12 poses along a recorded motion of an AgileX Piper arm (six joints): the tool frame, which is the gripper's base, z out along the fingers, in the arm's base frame.
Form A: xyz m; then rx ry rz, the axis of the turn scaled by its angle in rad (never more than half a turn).
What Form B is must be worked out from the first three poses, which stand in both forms.
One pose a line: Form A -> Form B
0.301 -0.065 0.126 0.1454 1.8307 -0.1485 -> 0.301 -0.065 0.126 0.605 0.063 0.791 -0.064
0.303 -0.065 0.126 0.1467 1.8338 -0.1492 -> 0.303 -0.065 0.126 0.604 0.063 0.792 -0.064
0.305 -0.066 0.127 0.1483 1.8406 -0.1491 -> 0.305 -0.066 0.127 0.601 0.064 0.794 -0.064
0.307 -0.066 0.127 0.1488 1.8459 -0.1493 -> 0.307 -0.066 0.127 0.599 0.064 0.796 -0.064
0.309 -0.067 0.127 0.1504 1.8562 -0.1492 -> 0.309 -0.067 0.127 0.595 0.065 0.799 -0.064
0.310 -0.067 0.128 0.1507 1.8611 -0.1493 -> 0.310 -0.067 0.128 0.593 0.065 0.800 -0.064
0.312 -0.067 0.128 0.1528 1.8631 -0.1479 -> 0.312 -0.067 0.128 0.592 0.066 0.801 -0.064
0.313 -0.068 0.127 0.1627 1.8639 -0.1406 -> 0.313 -0.068 0.127 0.591 0.070 0.801 -0.060
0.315 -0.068 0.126 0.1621 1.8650 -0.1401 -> 0.315 -0.068 0.126 0.591 0.070 0.801 -0.060
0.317 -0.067 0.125 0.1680 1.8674 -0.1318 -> 0.317 -0.067 0.125 0.590 0.072 0.802 -0.057
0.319 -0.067 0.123 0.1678 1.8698 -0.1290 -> 0.319 -0.067 0.123 0.589 0.072 0.803 -0.055
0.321 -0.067 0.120 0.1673 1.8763 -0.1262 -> 0.321 -0.067 0.120 0.587 0.072 0.805 -0.054
